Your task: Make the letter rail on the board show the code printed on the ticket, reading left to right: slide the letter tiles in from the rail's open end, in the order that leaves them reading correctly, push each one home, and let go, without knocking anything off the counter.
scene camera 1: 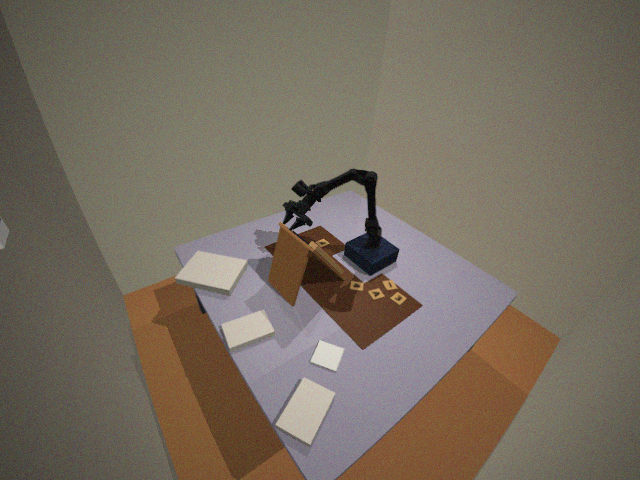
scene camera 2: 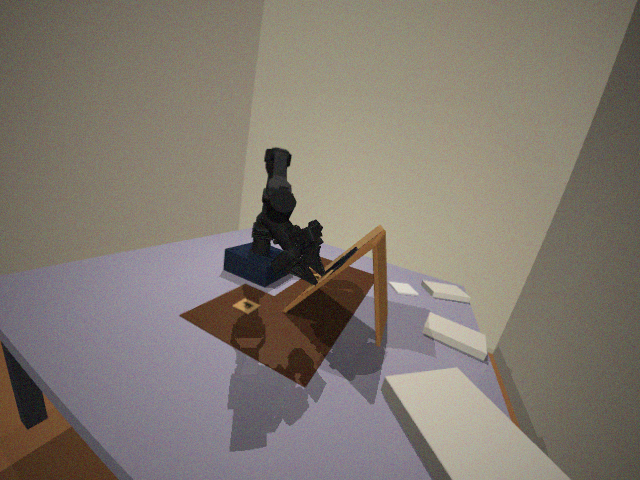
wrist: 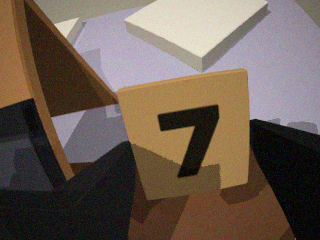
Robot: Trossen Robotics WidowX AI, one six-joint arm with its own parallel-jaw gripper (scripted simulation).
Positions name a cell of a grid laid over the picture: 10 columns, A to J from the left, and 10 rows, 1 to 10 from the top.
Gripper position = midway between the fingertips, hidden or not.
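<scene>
Scene camera 1: wooden board (scene camera 1: E6), brown mat (scene camera 1: F7). Scene camera 2: my gripper (scene camera 2: F6), the board (scene camera 2: F6), the mat (scene camera 2: E8). Wrist view: the gripper (wrist: F6), the board (wrist: B4).
</scene>
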